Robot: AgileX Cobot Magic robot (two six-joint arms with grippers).
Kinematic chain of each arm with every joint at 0, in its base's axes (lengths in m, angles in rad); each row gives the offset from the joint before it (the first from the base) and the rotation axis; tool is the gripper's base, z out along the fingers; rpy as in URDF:
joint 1: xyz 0 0 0.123 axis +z
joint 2: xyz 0 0 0 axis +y
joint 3: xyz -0.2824 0 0.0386 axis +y
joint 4: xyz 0.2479 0 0.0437 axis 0.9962 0 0.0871
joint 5: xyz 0 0 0 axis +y
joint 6: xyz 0.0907 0 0.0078 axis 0.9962 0 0.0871
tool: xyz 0 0 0 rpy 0 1.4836 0
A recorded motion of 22 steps. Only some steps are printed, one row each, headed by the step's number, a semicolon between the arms.
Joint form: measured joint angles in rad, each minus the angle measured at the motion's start. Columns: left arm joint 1, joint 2, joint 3, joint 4, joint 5, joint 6; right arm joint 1, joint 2, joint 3, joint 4, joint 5, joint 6.
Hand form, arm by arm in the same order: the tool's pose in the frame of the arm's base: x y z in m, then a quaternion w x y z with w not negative. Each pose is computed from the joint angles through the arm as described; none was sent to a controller.
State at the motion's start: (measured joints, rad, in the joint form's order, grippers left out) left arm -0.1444 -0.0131 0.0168 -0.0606 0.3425 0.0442; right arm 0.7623 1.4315 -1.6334 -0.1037 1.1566 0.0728
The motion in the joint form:
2: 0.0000 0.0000 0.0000 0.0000 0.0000 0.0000; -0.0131 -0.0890 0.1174 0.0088 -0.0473 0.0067
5: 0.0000 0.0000 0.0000 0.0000 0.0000 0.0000; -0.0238 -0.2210 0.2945 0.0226 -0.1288 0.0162
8: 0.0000 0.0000 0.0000 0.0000 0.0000 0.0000; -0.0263 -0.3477 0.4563 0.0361 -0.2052 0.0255
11: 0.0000 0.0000 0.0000 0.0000 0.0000 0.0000; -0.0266 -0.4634 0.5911 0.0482 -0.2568 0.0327
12: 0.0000 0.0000 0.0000 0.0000 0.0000 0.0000; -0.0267 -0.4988 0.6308 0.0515 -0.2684 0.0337
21: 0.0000 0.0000 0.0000 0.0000 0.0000 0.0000; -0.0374 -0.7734 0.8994 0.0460 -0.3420 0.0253
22: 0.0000 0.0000 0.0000 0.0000 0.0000 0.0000; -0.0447 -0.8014 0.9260 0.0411 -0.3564 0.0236
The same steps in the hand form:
2: 0.0523 -0.0095 0.1773 0.60755 0.05825 0.79016 -0.05596; 0.2032 0.1784 0.4246 0.34204 -0.31158 0.88099 0.09888
5: 0.0523 -0.0095 0.1773 0.60755 0.05825 0.79016 -0.05596; 0.1812 0.1564 0.4100 0.35483 -0.30241 0.87754 0.11212
8: 0.0523 -0.0095 0.1773 0.60755 0.05825 0.79016 -0.05596; 0.1589 0.1372 0.3939 0.36914 -0.29556 0.87185 0.12751
11: 0.0523 -0.0095 0.1773 0.60755 0.05825 0.79016 -0.05596; 0.1383 0.1198 0.3782 0.37987 -0.29000 0.86710 0.14050
12: 0.0523 -0.0095 0.1773 0.60755 0.05825 0.79016 -0.05596; 0.1320 0.1145 0.3729 0.38219 -0.28887 0.86596 0.14355
21: 0.0523 -0.0095 0.1773 0.60755 0.05825 0.79016 -0.05596; 0.0896 0.0743 0.3334 0.41746 -0.28420 0.84960 0.15209
22: 0.0523 -0.0095 0.1773 0.60755 0.05825 0.79016 -0.05596; 0.0867 0.0702 0.3293 0.42550 -0.28159 0.84669 0.15090

